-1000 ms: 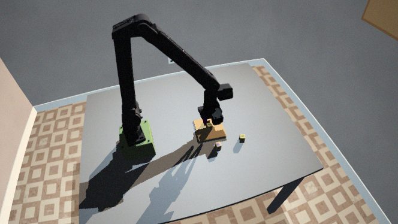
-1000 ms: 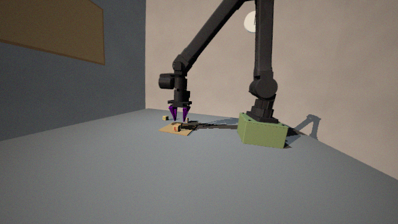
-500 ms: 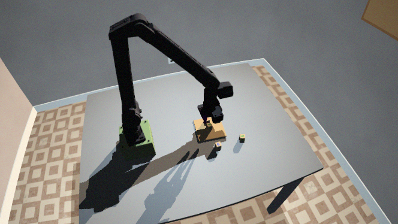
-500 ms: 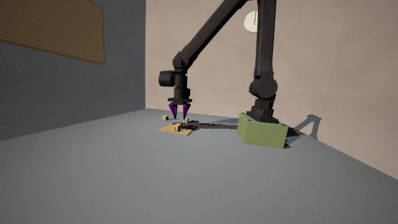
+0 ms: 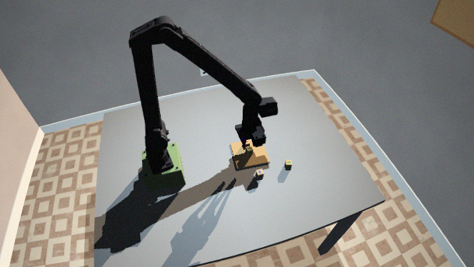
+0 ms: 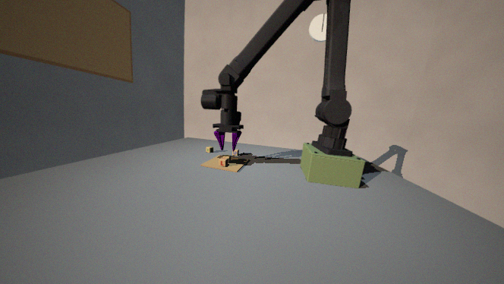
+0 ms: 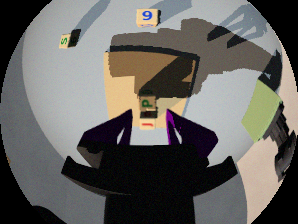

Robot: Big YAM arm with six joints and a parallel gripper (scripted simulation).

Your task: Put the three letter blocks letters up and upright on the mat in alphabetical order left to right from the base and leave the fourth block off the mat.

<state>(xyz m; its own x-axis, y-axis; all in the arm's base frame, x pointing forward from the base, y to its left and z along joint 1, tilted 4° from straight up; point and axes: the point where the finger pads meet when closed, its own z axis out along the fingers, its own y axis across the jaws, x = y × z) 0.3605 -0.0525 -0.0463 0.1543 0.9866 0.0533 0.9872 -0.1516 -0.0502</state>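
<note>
Now: the block 4 cm below my hand. The rest, counted from my hand: tan mat: 6 cm below.
</note>
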